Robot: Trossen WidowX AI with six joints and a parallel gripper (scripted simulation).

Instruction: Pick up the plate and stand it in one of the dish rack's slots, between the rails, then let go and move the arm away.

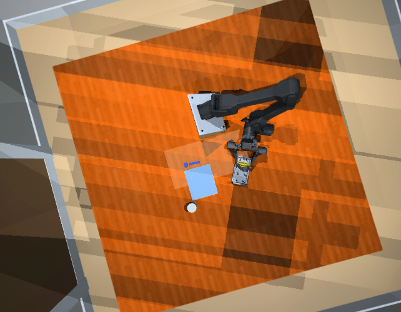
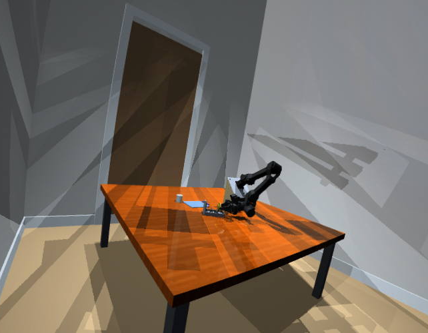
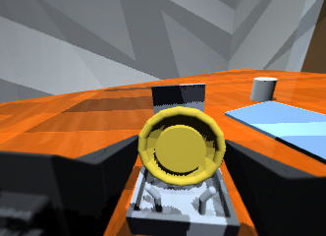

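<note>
The plate is 10 mm behind my gripper tip. Also, from my gripper tip: blue utensil 90 mm behind, 240 mm to the right, 50 mm below; then dish rack 20 mm ahead, 10 mm to the right, 30 mm below.
</note>
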